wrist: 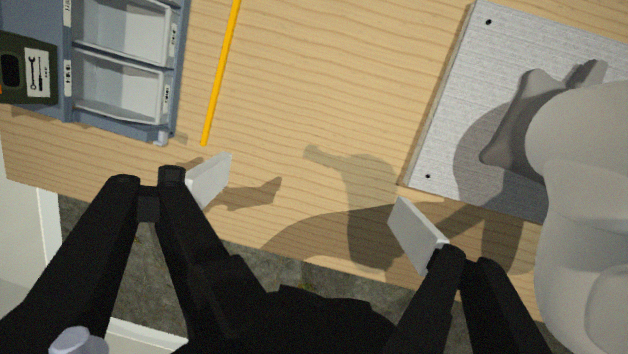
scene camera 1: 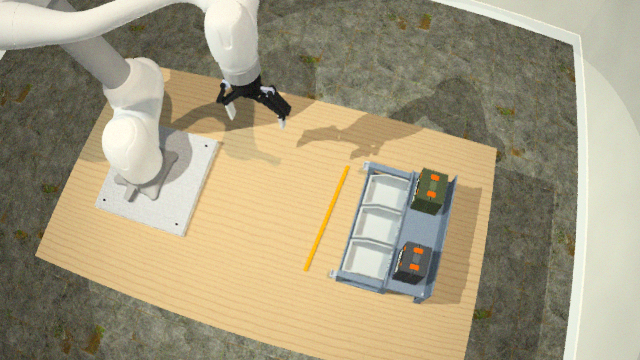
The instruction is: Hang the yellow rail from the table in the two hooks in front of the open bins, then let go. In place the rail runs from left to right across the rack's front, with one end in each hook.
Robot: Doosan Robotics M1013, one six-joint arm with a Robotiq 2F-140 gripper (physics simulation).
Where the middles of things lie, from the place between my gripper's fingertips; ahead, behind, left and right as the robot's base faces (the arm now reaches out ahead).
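There's the dark grey case point(scene camera 1: 413, 259), and counting from my hand it's 180 mm to the right, 520 mm ahead and 150 mm below.
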